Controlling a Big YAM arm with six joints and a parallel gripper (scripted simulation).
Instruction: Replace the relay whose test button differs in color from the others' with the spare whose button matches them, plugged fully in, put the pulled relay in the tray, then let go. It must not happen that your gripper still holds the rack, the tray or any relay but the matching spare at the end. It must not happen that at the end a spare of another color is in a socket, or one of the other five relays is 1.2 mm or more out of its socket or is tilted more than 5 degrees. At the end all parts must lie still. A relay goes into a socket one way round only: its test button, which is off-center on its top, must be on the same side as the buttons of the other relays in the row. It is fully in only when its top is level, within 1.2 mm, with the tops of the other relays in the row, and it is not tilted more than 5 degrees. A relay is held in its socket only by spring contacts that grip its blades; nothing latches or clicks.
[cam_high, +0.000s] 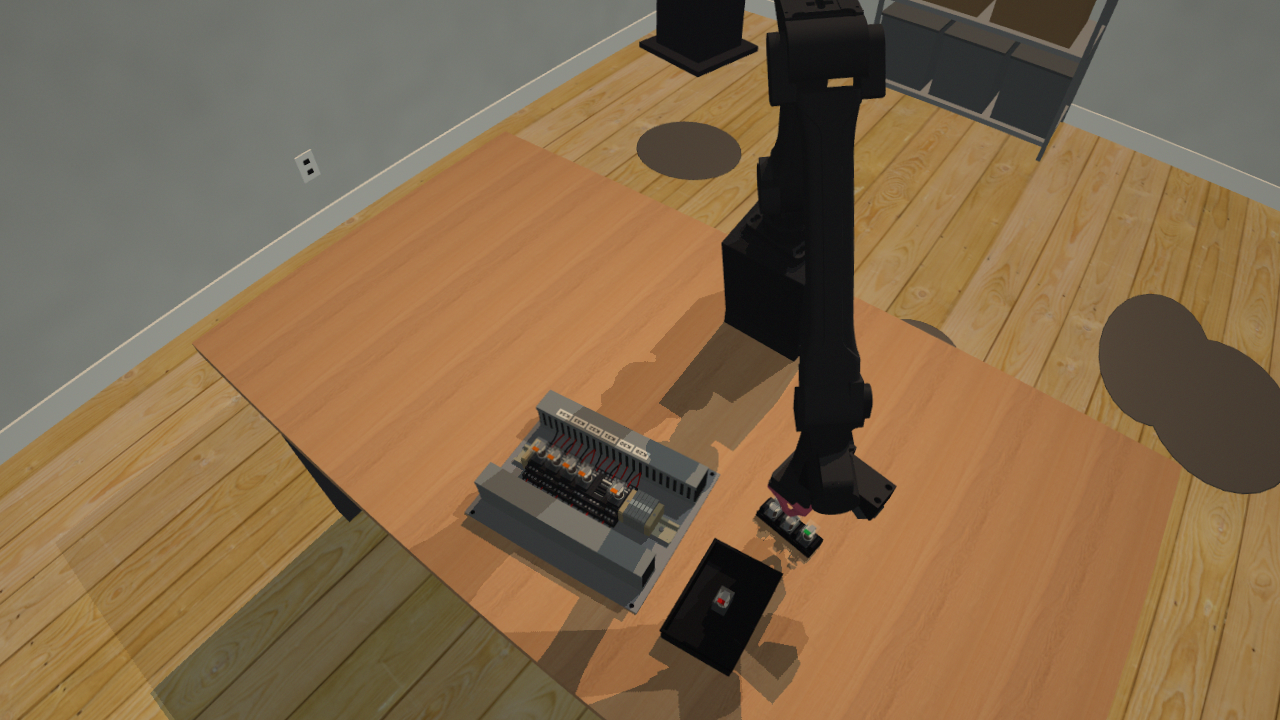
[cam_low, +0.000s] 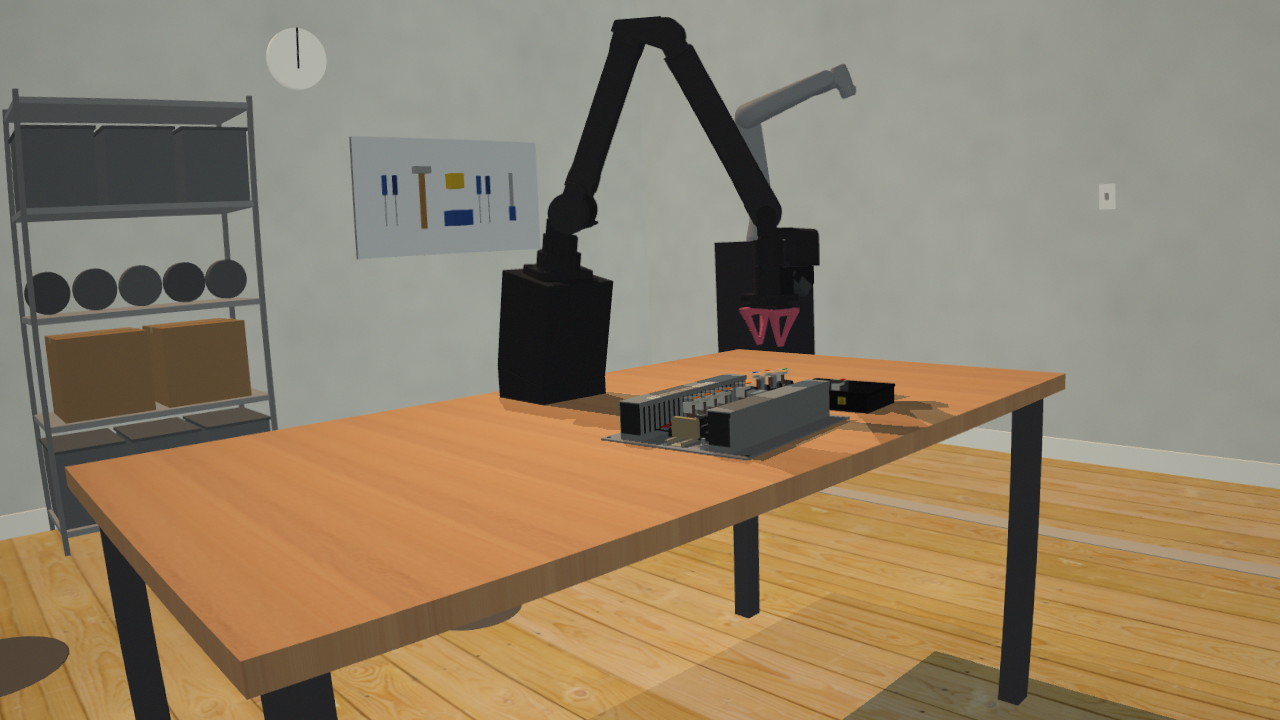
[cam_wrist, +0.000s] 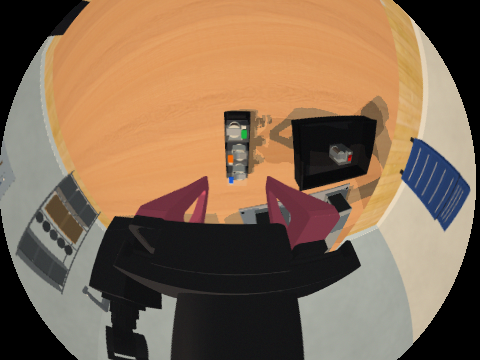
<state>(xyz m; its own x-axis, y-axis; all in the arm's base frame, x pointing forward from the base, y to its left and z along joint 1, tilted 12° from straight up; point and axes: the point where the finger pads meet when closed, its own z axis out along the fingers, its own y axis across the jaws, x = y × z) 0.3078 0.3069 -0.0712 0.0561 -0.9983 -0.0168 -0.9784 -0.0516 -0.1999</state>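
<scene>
My hand is 80 mm above the blue-button relay and 30 mm to the left of it. Round my hand: black tray 170 mm ahead, 90 mm below, 20 mm to the left; then green-button relay 80 mm below, 30 mm to the left; then black spare holder 100 mm below.
</scene>
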